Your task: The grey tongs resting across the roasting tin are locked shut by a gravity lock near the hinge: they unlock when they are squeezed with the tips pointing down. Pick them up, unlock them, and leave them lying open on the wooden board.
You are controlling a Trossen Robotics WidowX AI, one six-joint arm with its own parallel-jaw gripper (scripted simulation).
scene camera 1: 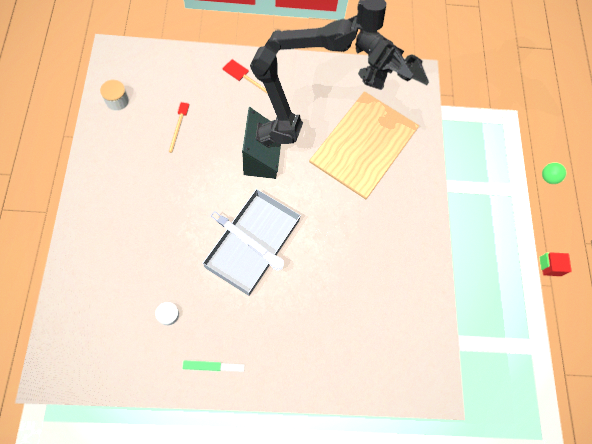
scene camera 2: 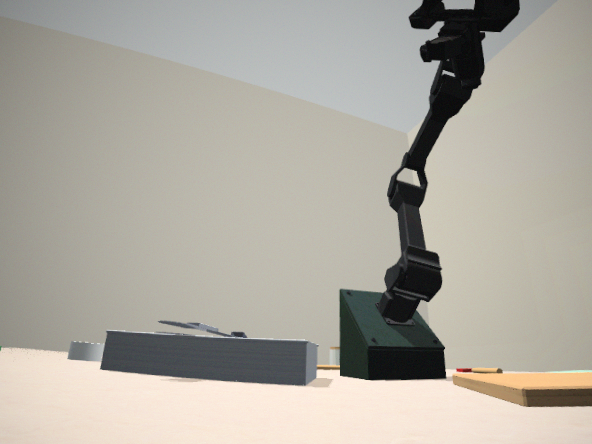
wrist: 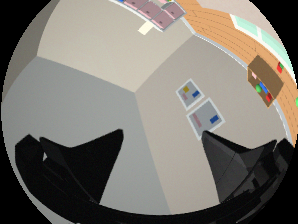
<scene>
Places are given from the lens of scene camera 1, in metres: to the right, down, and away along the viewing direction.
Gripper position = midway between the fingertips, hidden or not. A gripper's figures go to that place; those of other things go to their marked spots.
my gripper [scene camera 1: 420,80]: 0.29, -0.33, 1.22
wooden board [scene camera 1: 362,147]: 0.23, -0.26, 1.83
roasting tin [scene camera 1: 267,221]: -0.10, 0.00, 1.72
</scene>
